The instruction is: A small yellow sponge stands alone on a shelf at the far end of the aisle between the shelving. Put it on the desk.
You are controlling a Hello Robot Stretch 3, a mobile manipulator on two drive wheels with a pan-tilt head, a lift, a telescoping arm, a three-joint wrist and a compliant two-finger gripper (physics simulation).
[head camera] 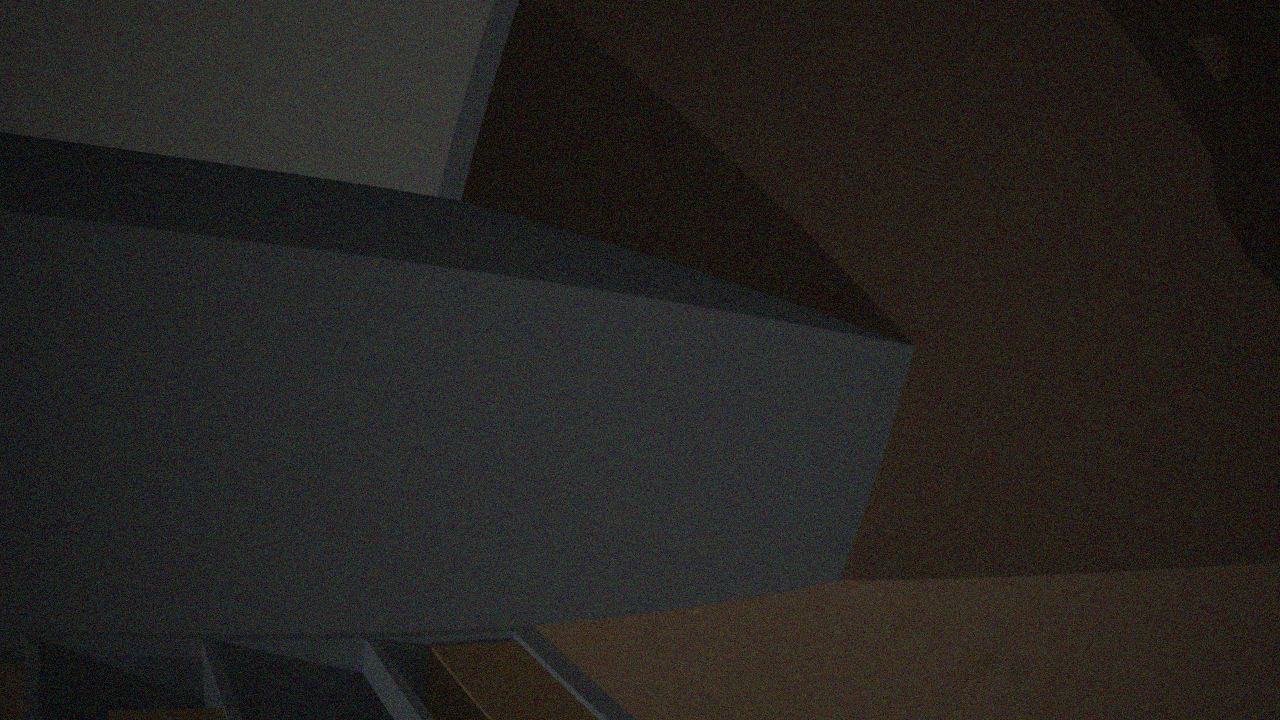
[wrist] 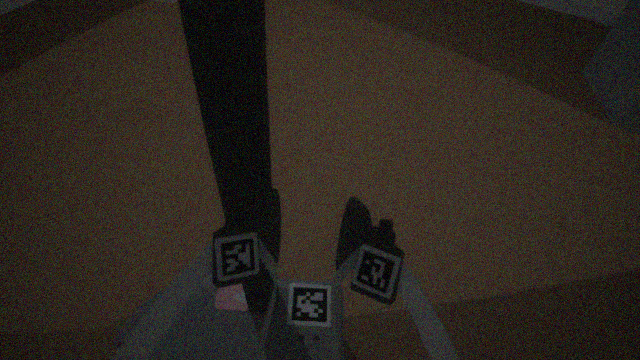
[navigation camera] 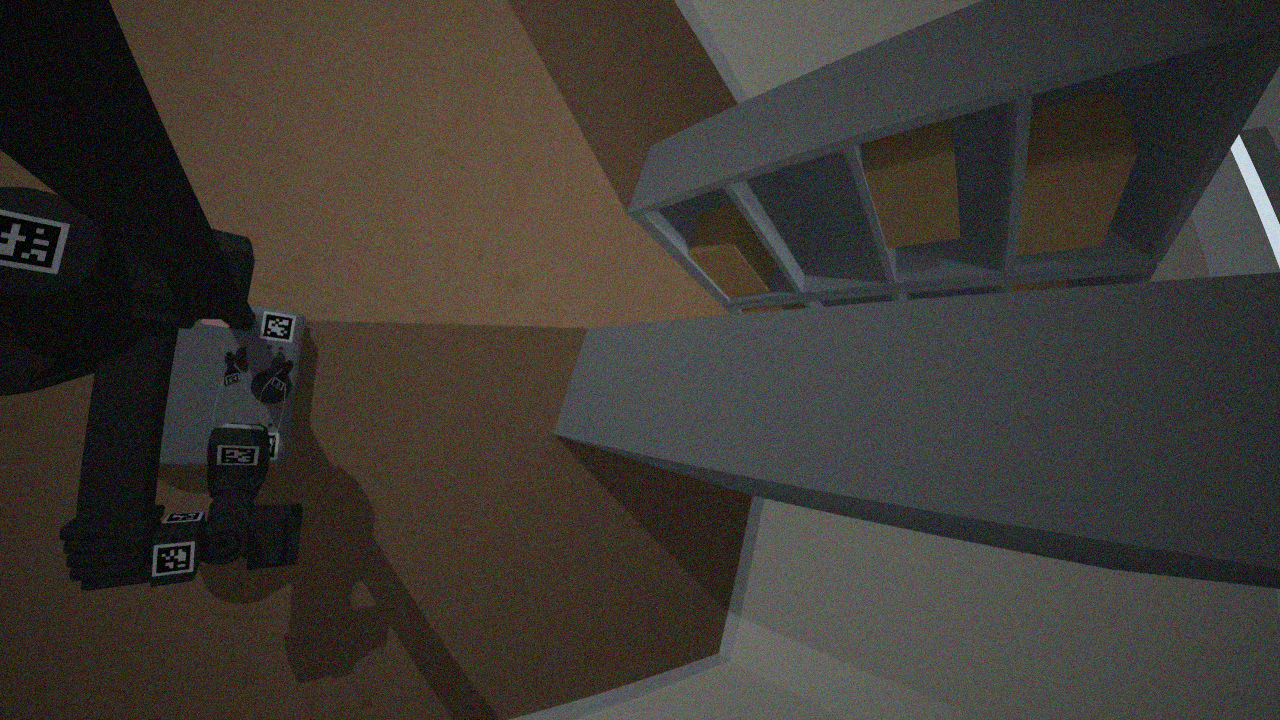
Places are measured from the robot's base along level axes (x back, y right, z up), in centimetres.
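Pixels of known places: gripper, fingertip midpoint: (navigation camera: 262,351).
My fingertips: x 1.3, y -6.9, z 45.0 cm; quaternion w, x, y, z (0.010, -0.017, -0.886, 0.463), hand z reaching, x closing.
Behind a point stands the place of what it marks.
My gripper (navigation camera: 255,365) {x 1.3, y -6.9, z 45.1 cm} (wrist: 311,218) {x 1.3, y -6.9, z 45.1 cm} is open, with floor showing between its fingertips in the wrist view. In the navigation camera view it hangs over my base (navigation camera: 192,402) {x 12.6, y 4.4, z 16.0 cm}, folded in beside the mast at the left. No sponge can be made out in any view, and no desk can be made out either. Grey shelving (head camera: 447,429) {x -92.8, y -5.1, z 84.8 cm} (navigation camera: 895,394) {x -94.0, y -9.7, z 112.7 cm} shows as a large plain panel in the head and navigation views. A second grey shelving unit (navigation camera: 805,120) {x -120.7, y -106.6, z 83.3 cm} with open compartments stands behind it, with brown boxes in some compartments.
Brown floor (head camera: 1029,402) {x -62.8, y 3.2, z 0.0 cm} (navigation camera: 429,197) {x -30.9, y -61.4, z 0.0 cm} (wrist: 450,165) lies between my base and the end of the shelving. Pale walls (head camera: 223,80) {x -261.0, y 87.0, z 97.3 cm} (navigation camera: 895,608) {x -256.0, y 105.1, z 100.0 cm} stand beyond the near panel. The dark mast (wrist: 235,100) rises beside the gripper. The pictures are dim and grainy.
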